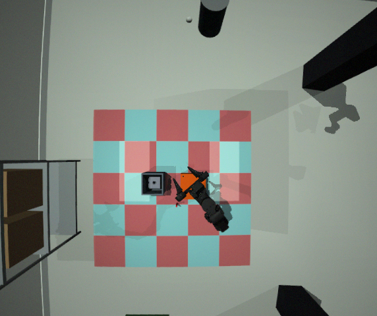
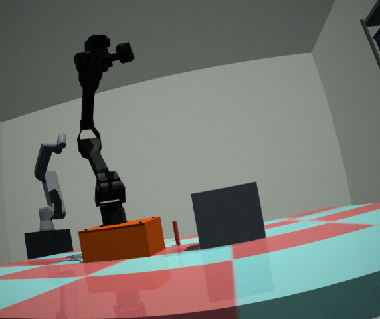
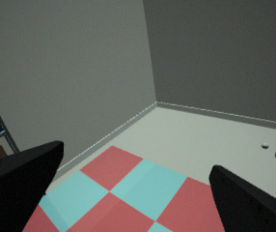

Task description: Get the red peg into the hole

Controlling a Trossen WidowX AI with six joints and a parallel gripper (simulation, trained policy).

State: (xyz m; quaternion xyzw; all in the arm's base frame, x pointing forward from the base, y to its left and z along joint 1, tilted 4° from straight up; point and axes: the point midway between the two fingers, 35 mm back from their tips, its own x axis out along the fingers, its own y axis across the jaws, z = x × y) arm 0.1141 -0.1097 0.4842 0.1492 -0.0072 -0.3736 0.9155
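The red peg is 53 cm below my gripper tip, 30 cm to the left of it and 1 cm ahead of it. From my gripper tip the other things lie so: grey plate (52 cm below, 20 cm ahead, 14 cm to the left).
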